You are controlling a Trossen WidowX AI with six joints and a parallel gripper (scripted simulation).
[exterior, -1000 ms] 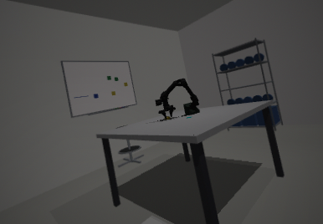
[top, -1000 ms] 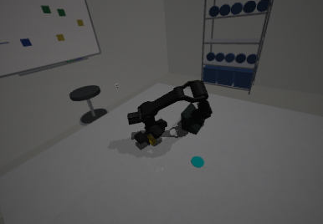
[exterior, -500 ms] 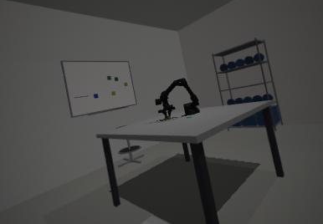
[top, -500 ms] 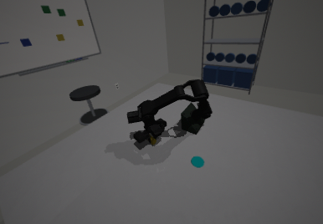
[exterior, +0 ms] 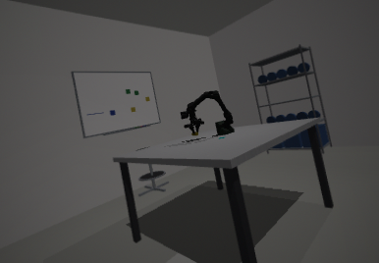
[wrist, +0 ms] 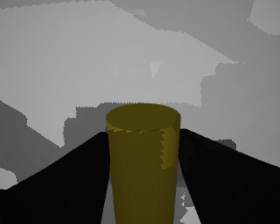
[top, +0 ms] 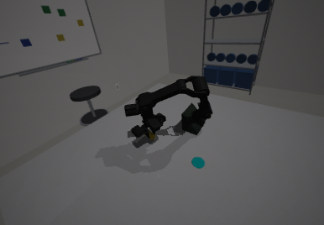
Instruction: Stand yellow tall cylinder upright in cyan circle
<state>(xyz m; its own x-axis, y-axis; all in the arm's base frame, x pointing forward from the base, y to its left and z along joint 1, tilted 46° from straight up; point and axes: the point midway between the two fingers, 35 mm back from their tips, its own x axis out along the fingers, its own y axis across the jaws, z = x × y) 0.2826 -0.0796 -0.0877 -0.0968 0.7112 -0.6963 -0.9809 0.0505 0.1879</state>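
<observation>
The cyan circle lies 260 mm to the left of my gripper tip, 60 mm below it and 50 mm behind it. Also, from my gripper tip: yellow tall cylinder (20 mm to the right).
</observation>
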